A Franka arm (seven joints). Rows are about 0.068 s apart.
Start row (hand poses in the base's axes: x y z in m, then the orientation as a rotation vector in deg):
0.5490 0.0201 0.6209 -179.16 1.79 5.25
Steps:
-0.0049 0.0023 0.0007 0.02 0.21 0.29
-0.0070 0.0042 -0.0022 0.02 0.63 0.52
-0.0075 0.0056 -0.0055 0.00 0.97 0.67
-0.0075 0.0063 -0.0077 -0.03 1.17 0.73
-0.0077 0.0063 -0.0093 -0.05 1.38 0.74
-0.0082 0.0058 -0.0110 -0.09 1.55 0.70
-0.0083 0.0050 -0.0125 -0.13 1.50 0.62
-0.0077 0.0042 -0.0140 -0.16 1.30 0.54
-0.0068 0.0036 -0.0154 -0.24 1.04 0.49
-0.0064 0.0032 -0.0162 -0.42 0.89 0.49
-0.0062 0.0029 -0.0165 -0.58 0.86 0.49
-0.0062 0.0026 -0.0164 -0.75 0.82 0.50
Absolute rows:
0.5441 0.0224 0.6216 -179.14 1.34 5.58
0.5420 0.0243 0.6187 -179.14 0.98 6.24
0.5415 0.0257 0.6154 -179.15 0.75 6.77
0.5415 0.0264 0.6132 -179.17 0.66 7.09
0.5413 0.0264 0.6116 -179.18 0.65 7.42
0.5408 0.0259 0.6099 -179.21 0.72 7.68
0.5407 0.0251 0.6084 -179.25 0.84 7.61
0.5413 0.0243 0.6069 -179.28 0.97 7.29
0.5422 0.0237 0.6055 -179.38 1.05 6.89
0.5426 0.0233 0.6047 -179.56 1.05 6.66
0.5428 0.0230 0.6044 -179.72 1.06 6.61
0.5428 0.0227 0.6045 179.86 -1.06 -6.55

